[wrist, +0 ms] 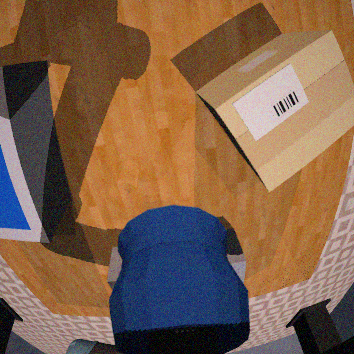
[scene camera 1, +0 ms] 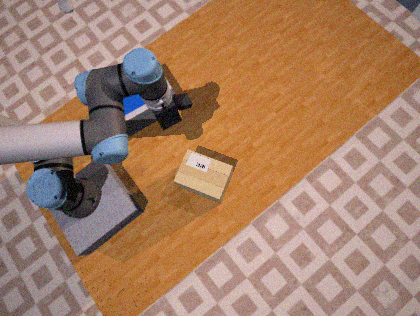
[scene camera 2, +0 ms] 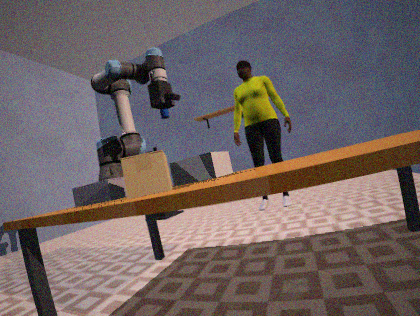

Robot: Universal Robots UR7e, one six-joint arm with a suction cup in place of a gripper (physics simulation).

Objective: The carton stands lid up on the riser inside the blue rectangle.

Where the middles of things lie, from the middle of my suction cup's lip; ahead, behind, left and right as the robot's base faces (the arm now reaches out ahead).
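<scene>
My suction cup: 1 cm short of the tan carton [scene camera 1: 202, 175], 16 cm to the left of it, 24 cm above it. From my suction cup: grey riser with blue rectangle [scene camera 2: 210, 165], 28 cm to the left, 5 cm behind, 24 cm below.
</scene>
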